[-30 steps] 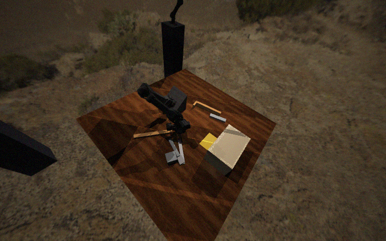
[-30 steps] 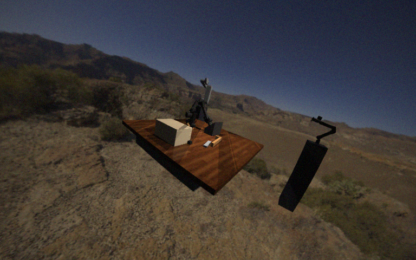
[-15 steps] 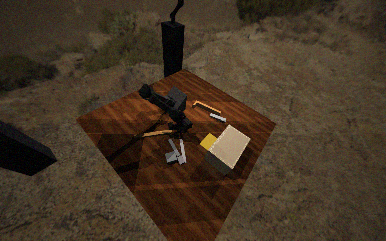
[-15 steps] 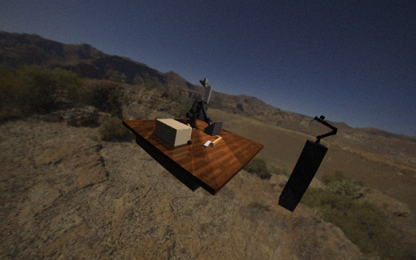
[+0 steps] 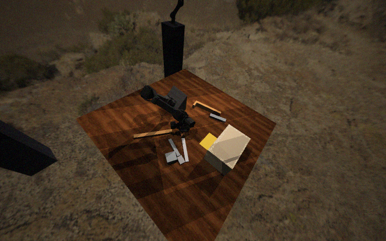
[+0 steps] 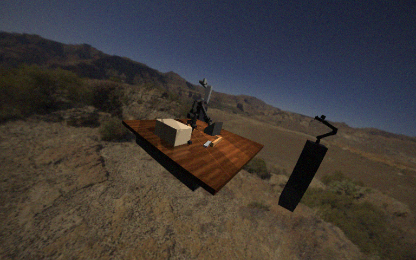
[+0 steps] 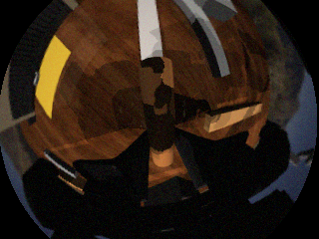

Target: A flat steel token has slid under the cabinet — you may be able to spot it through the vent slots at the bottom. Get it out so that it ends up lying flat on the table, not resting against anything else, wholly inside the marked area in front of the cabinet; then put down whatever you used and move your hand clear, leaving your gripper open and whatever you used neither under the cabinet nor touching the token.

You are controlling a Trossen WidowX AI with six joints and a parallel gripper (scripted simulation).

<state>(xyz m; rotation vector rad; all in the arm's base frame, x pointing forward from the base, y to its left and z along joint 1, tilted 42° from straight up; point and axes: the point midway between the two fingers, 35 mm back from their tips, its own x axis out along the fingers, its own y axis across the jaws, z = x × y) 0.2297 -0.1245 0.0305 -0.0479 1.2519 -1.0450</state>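
The grey bar lies 15 cm ahead of my gripper tip and 35 cm to the left of it. From my gripper tip the other things lie so: wooden stick: 14 cm behind, 19 cm to the right; grey block: 11 cm ahead, 23 cm to the right, 1 cm above; grey scraper: 12 cm ahead, 17 cm to the right.
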